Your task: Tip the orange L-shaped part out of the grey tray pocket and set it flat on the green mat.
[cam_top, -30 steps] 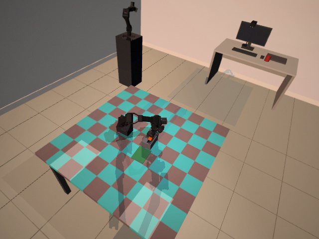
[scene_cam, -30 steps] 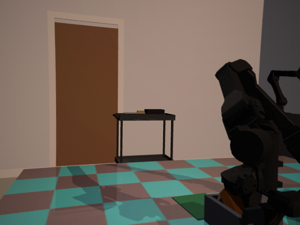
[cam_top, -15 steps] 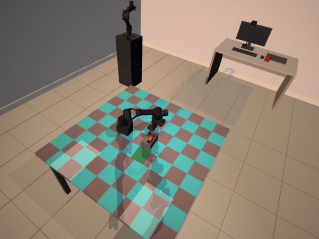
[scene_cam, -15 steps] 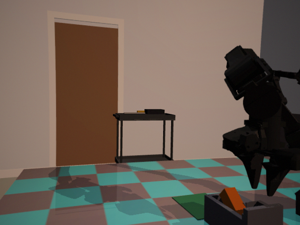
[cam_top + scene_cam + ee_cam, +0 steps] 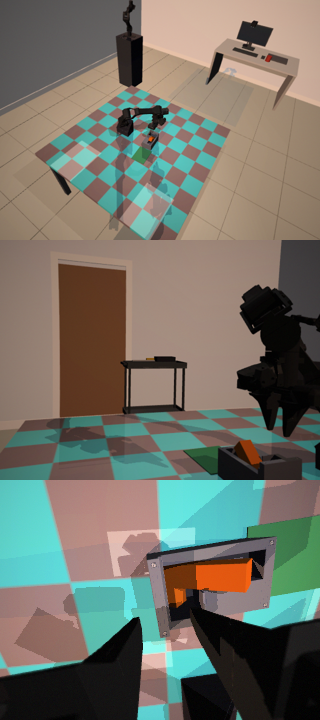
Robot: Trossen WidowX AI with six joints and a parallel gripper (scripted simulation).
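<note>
Now: gripper tip 5 cm to the left of the orange L-shaped part and 10 cm above it. The rest, counted from my gripper tip: green mat (2 cm ahead, 22 cm to the right, 16 cm below).
</note>
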